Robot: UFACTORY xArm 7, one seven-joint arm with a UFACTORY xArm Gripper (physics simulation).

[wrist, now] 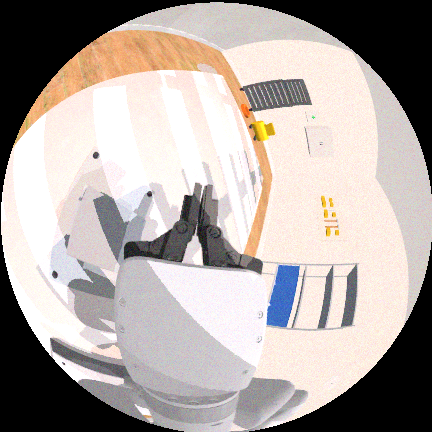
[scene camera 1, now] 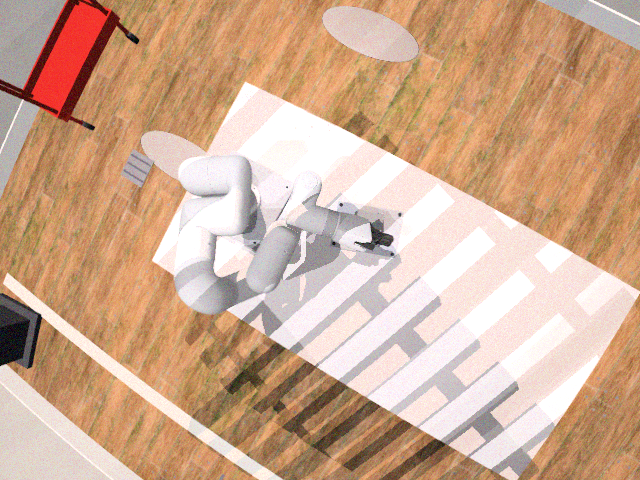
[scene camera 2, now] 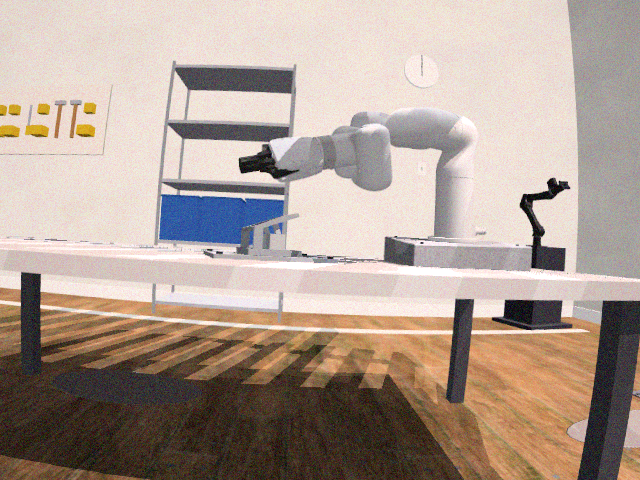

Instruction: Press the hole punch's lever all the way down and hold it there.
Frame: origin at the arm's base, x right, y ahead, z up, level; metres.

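Seen in the pictures: gripper, fingertip midpoint: [wrist: 200, 192] [scene camera 1: 391, 241] [scene camera 2: 239, 165]; arm's base at its link origin: [scene camera 2: 452, 241].
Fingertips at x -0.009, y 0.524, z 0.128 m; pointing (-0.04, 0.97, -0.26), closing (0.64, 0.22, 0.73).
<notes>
Offsets run from my fingertips to a thing's top centre. "pt": to the spot under its first point.
The grey hole punch @(pt dz -0.153, dx -0.088, dy -0.048 m) [scene camera 2: 262, 240] [wrist: 89, 227] stands on the table, on a flat base plate @(dz -0.177, dx -0.025, dy -0.066 m) [scene camera 1: 381, 210] with dark screws at its corners. Its lever @(pt dz -0.115, dx -0.079, dy -0.072 m) [scene camera 2: 275, 221] is raised and slants up toward the robot's base. In scene camera 1 the arm's wrist covers much of the punch. My gripper [scene camera 1: 391, 239] [scene camera 2: 240, 164] [wrist: 200, 192] is shut and empty, with its fingers pointing roughly level, away from the robot's base. It is well above the punch and apart from the lever. In the wrist view the punch is left of the fingers.
The robot's base block [scene camera 2: 470, 254] stands on the table [scene camera 2: 320, 281] behind the punch's raised lever end. A shelf rack [scene camera 2: 235, 77] with blue bins and a small black arm [scene camera 2: 537, 232] on a pedestal stand beyond the table. A red cart [scene camera 1: 67, 59] stands on the floor.
</notes>
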